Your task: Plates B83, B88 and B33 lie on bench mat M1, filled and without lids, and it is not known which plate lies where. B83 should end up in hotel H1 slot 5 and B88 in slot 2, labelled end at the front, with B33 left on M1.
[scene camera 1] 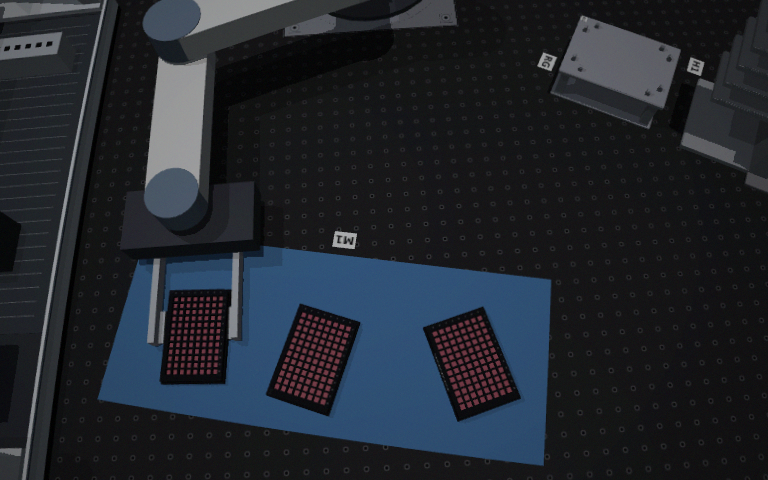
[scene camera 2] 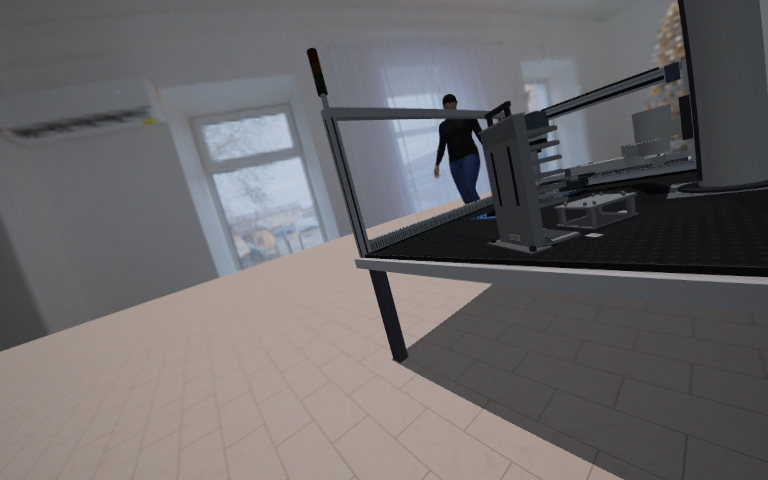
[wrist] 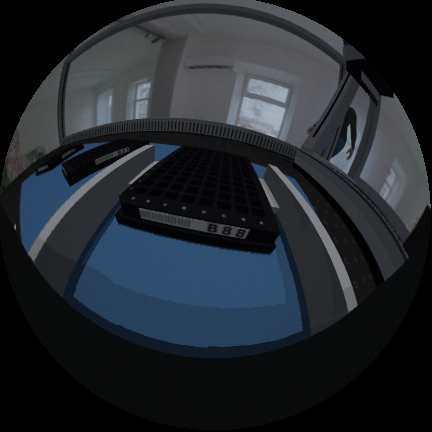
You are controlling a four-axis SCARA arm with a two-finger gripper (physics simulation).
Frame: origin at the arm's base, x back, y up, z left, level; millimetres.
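Where they show: gripper, fingertip midpoint: (scene camera 1: 194, 341) (scene camera 2: 541, 194) (wrist: 209, 160); arm's base at its link origin: (scene camera 2: 733, 188).
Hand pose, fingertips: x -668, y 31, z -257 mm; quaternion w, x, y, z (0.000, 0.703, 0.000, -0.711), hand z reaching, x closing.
Observation:
Each offset is from my fingertips to the top centre of the thing.
Plate B88 {dy +0, dx +10, dz -1 mm} (scene camera 1: 195, 336) (wrist: 195, 187), black with red wells, lies at the left end of blue mat M1 (scene camera 1: 390, 339) (wrist: 200, 280); its label faces the wrist camera. My gripper (scene camera 1: 195, 327) (wrist: 209, 160) is shut on B88, one finger pad against each long side. A second plate {dy -1, dx -28, dz +158 mm} (scene camera 1: 313, 359) (wrist: 100, 162) lies tilted in the mat's middle, and a third plate {dy -1, dx -46, dz +362 mm} (scene camera 1: 471, 363) (wrist: 60, 159) lies tilted towards its right end. I cannot surely read their labels. Hotel H1 {dy +335, dx +270, dz +833 mm} (scene camera 1: 747, 84) (scene camera 2: 512, 186) stands at the right, partly cut off in scene camera 1. Its slots are hard to see.
The grey stand RG {dy +52, dx +382, dz +637 mm} (scene camera 1: 623, 62) (scene camera 2: 594, 200) is beside H1. A long grey rail (scene camera 1: 76, 198) runs along the left in scene camera 1, left of the gripper. A person (scene camera 2: 461, 141) is beyond the bench frame, behind H1 in scene camera 2.

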